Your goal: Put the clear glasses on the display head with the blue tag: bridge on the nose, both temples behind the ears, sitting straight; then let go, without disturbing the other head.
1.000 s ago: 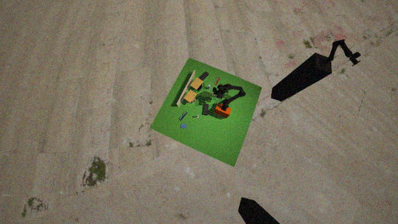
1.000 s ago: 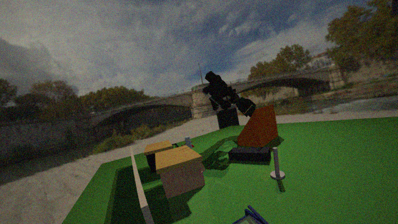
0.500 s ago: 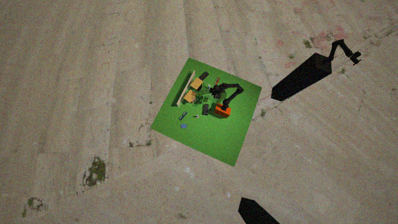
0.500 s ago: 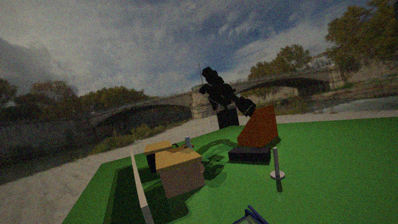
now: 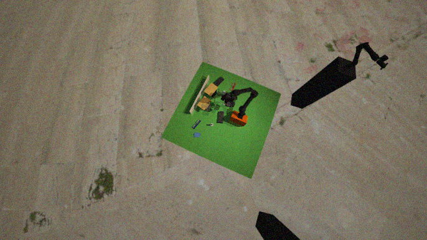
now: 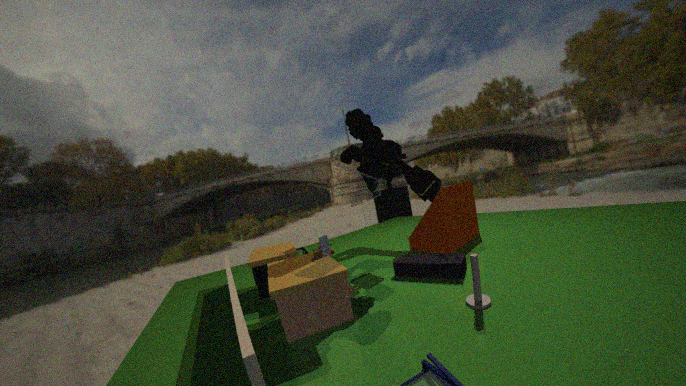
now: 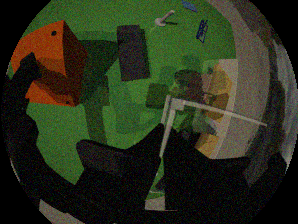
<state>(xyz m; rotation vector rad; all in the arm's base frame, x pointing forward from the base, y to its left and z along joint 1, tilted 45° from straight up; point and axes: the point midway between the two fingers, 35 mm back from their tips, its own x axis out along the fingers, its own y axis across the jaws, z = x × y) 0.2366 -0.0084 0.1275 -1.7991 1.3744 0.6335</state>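
My gripper tip is 24 cm short of the display head, 16 cm above it and 4 cm to the right of it. Round my gripper tip: small blue square 46 cm to the left, 23 cm ahead, 21 cm below; then grey peg 26 cm to the left, 19 cm below, 8 cm ahead; then pale strip 37 cm ahead, 16 cm below, 9 cm to the right.
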